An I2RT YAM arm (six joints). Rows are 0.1 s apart.
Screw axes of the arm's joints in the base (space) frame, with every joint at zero. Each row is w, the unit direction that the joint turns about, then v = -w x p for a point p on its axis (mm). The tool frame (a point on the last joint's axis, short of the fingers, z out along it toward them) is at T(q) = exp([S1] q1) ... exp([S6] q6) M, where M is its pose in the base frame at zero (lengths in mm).
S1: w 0 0 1 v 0 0 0
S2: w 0 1 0 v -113.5 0 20
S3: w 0 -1 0 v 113.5 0 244
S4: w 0 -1 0 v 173.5 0 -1
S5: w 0 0 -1 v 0 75 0
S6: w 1 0 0 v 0 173.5 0
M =
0 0 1 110.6
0 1 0 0
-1 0 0 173.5
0 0 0 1
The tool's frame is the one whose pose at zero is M.
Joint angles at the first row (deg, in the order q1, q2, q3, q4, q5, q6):
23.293, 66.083, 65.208, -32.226, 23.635, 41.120
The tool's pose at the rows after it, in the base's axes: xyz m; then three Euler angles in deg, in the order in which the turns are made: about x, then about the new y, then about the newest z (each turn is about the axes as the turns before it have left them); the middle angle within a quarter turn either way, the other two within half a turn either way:
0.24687 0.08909 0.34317 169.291 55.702 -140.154
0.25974 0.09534 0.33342 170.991 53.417 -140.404
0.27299 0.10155 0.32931 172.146 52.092 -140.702
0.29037 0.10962 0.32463 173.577 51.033 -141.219
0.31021 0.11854 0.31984 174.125 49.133 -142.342
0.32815 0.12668 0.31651 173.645 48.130 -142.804
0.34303 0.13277 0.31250 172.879 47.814 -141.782
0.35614 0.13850 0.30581 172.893 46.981 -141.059
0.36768 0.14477 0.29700 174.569 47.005 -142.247
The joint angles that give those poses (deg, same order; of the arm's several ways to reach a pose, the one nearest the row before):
23.114, 70.041, 66.880, -34.450, 24.873, 44.906
23.114, 73.468, 67.761, -34.277, 23.644, 47.017
23.116, 76.896, 69.782, -34.190, 22.766, 48.160
23.114, 81.199, 72.501, -33.574, 21.711, 49.129
23.116, 86.383, 76.630, -34.451, 21.007, 49.131
23.204, 90.957, 80.674, -35.067, 21.180, 48.779
23.203, 94.561, 83.663, -34.892, 21.620, 49.392
23.203, 97.901, 86.127, -34.891, 21.447, 50.447
23.291, 100.629, 87.276, -33.055, 20.394, 50.452

